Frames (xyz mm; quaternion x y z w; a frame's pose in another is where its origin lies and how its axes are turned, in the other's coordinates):
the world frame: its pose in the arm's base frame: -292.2 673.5 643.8 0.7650 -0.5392 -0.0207 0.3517
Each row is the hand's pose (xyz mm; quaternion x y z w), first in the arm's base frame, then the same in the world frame.
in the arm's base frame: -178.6 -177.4 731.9 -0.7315 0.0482 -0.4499 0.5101
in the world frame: 792.4 103.0 325.9 0.8910 0.0673 -0.2099 0.3968
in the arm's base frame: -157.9 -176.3 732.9 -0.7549 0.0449 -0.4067 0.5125
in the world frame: 800.4 86.6 316.1 0.8778 0.0346 -0.2403 0.4130
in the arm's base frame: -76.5 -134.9 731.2 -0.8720 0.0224 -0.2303 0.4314
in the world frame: 799.1 12.6 262.6 0.7613 -0.0463 -0.3810 0.5226
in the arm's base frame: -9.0 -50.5 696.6 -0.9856 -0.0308 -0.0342 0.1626
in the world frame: 744.4 -75.9 217.3 0.4888 -0.0303 -0.5463 0.6795
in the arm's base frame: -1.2 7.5 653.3 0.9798 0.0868 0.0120 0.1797
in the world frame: 683.9 -116.5 216.8 0.2118 0.1569 -0.5868 0.7657
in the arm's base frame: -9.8 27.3 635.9 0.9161 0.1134 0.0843 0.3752
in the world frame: 657.7 -122.6 223.2 0.0783 0.3256 -0.5433 0.7699
